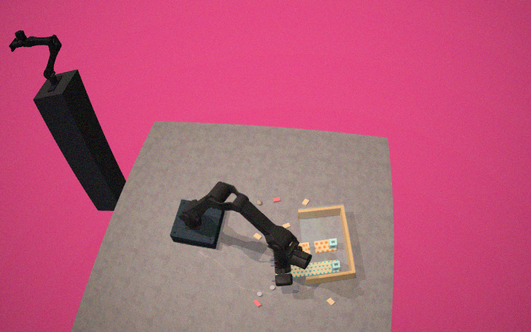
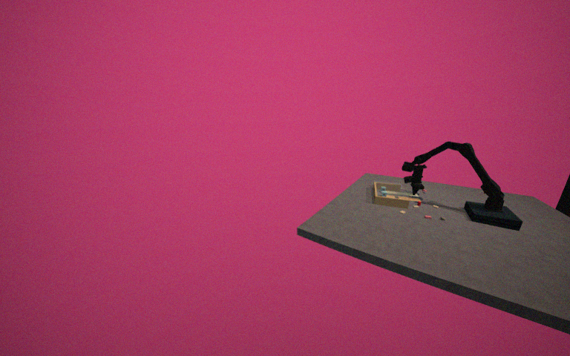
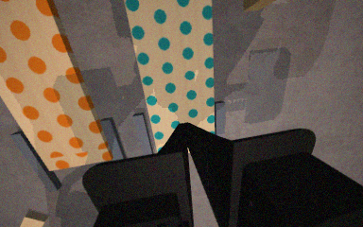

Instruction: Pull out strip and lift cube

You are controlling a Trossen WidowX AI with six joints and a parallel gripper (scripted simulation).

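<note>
My gripper tip is 100 mm to the right of the strip and 40 mm short of it.
</note>
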